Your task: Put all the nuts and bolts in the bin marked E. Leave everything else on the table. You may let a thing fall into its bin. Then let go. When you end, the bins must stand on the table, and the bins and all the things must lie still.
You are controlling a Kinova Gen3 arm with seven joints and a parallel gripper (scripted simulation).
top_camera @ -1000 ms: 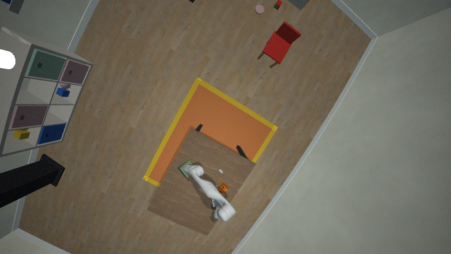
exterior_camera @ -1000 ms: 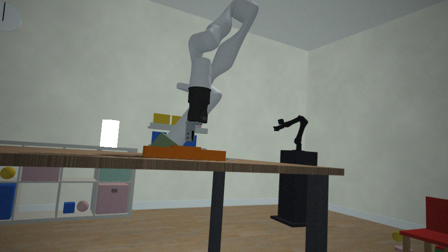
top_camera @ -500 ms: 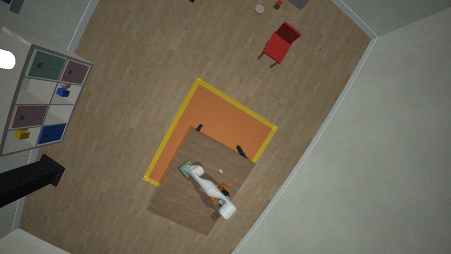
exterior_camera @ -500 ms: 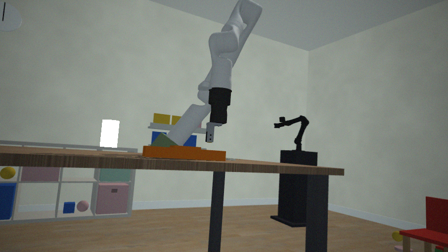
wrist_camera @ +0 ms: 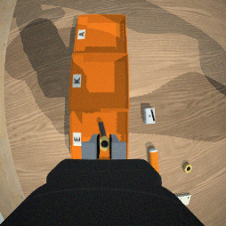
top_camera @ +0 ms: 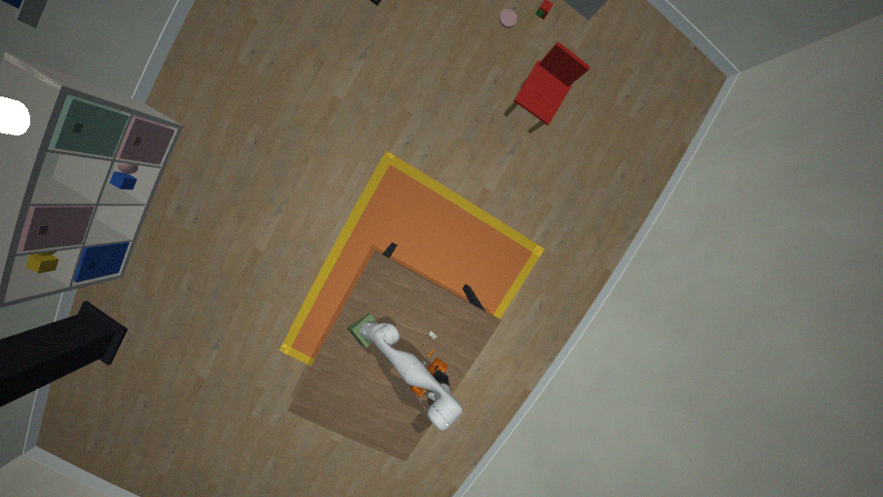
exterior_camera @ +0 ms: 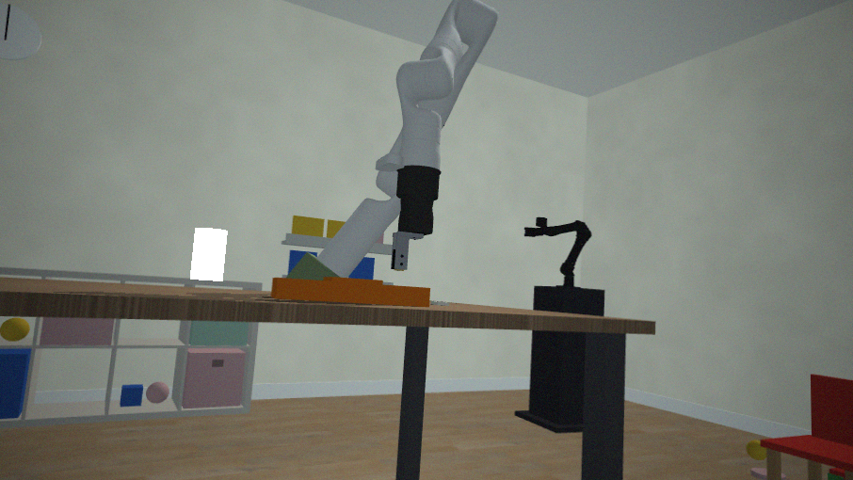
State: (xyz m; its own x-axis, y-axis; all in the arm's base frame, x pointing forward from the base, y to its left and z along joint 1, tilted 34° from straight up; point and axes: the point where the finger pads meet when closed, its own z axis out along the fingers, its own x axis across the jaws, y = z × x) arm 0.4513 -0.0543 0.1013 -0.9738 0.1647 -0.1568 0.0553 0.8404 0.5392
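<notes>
The dark bolt lies 70 mm below my hand. Round my hand: orange marker: 80 mm behind, 70 mm below, 50 mm to the left; then orange bin: 80 mm to the right, 60 mm below; then white sharpener-like piece: 80 mm behind, 70 mm below, 30 mm to the right.
</notes>
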